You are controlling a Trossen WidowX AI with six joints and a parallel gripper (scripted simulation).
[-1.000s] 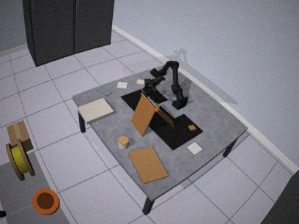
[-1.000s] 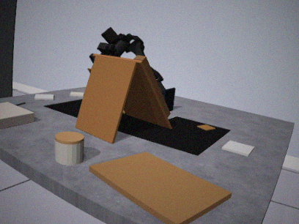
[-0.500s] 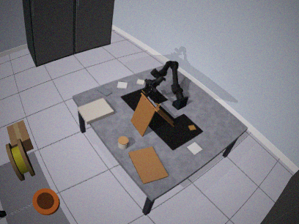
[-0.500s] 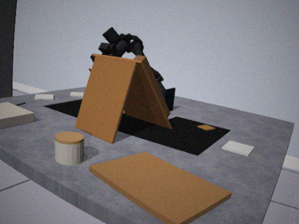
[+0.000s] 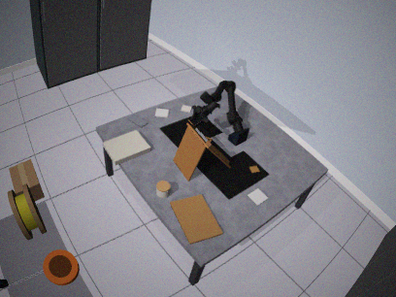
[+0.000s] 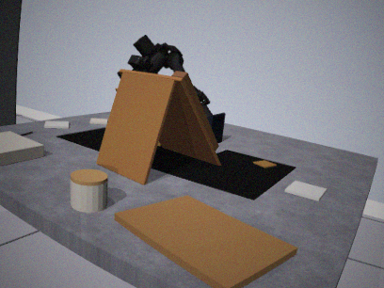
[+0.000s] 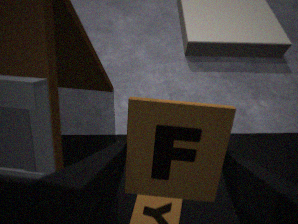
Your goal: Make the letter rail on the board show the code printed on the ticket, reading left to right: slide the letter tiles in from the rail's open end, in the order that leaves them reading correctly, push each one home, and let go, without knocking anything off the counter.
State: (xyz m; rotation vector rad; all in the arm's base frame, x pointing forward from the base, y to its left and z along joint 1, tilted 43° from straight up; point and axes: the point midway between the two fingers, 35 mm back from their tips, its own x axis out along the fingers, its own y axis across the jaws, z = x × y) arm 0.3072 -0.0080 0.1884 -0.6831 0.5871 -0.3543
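My gripper tip is now 19 cm to the right of the white ticket, 8 cm above it and 4 cm past it. Also, from my gripper tip: cream card (34 cm to the right, 23 cm behind, 17 cm below); then black mat (17 cm below, 14 cm to the left, 14 cm behind); then cream block (41 cm ahead, 18 cm to the right, 16 cm below).
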